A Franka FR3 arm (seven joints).
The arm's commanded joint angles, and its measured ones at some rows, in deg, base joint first. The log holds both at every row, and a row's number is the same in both.
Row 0, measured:
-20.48, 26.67, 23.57, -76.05, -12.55, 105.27, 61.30
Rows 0 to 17, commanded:
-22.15, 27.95, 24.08, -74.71, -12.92, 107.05, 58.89
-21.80, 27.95, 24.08, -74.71, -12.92, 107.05, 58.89
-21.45, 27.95, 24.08, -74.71, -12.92, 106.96, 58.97
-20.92, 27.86, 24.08, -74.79, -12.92, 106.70, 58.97
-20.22, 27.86, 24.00, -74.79, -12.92, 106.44, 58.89
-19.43, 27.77, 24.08, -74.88, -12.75, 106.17, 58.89
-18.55, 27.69, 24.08, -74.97, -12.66, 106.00, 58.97
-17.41, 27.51, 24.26, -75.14, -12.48, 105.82, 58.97
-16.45, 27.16, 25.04, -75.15, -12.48, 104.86, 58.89
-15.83, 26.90, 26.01, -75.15, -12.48, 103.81, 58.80
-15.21, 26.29, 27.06, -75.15, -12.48, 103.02, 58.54
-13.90, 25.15, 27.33, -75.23, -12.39, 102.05, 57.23
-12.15, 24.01, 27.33, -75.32, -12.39, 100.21, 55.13
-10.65, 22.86, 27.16, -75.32, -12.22, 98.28, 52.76
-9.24, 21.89, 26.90, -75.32, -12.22, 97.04, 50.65
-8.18, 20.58, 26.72, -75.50, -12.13, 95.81, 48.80
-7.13, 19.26, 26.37, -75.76, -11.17, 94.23, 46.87
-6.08, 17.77, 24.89, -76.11, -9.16, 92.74, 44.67
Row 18, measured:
-8.22, 22.21, 27.32, -74.92, -12.51, 96.67, 52.02
